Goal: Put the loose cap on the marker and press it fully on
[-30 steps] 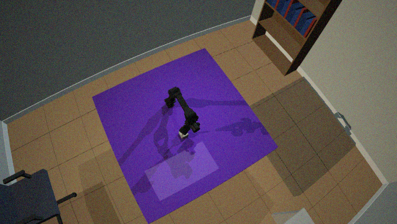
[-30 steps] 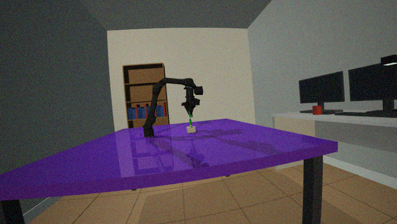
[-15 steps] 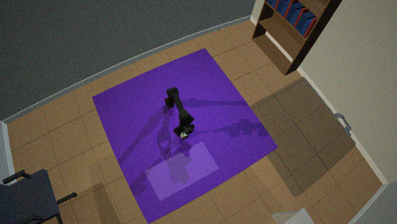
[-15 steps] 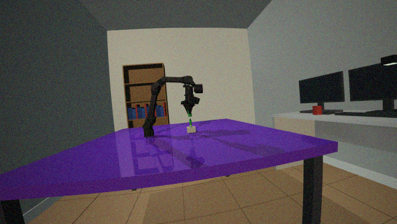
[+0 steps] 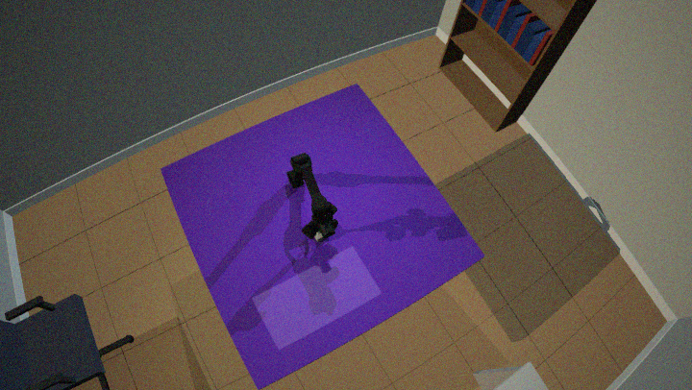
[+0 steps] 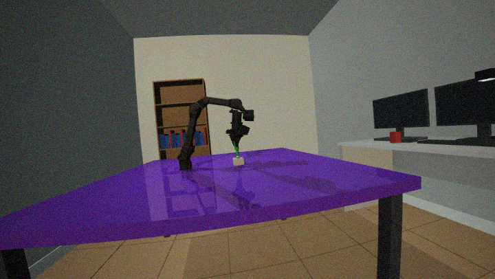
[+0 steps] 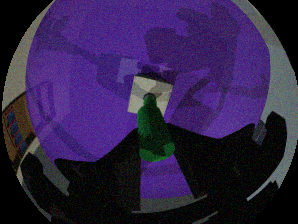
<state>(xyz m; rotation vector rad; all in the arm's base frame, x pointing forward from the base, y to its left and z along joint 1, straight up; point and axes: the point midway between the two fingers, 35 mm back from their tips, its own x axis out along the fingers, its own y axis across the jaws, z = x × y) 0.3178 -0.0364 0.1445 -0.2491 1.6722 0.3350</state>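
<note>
The white holder block lies 9 cm below my gripper tip and 1 cm ahead of it. The rest, counted from my gripper tip: green cap 1 cm above.
</note>
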